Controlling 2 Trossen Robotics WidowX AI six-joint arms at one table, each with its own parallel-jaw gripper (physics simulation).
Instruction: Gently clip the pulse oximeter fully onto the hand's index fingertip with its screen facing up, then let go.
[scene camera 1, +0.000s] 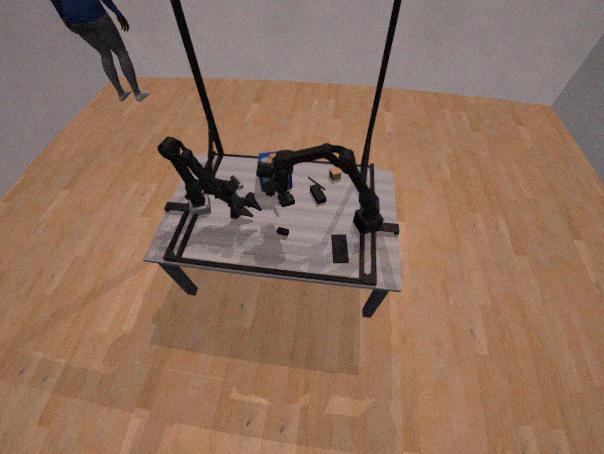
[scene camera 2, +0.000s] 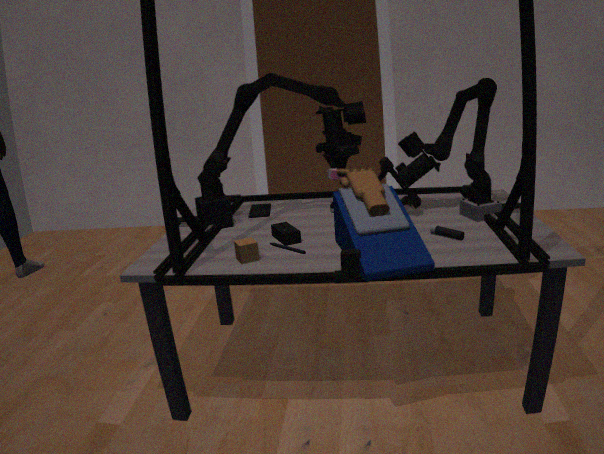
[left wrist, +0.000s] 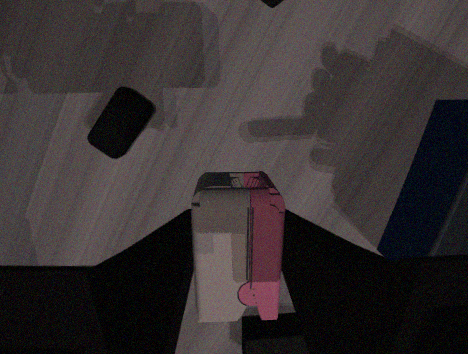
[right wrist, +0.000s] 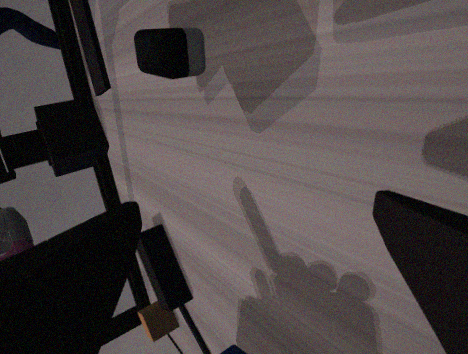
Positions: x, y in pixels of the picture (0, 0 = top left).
Labels:
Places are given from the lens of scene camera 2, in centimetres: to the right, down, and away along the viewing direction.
my left gripper (scene camera 2: 340, 175): 12, -16, 151
my right gripper (scene camera 2: 379, 198): 25, -9, 154

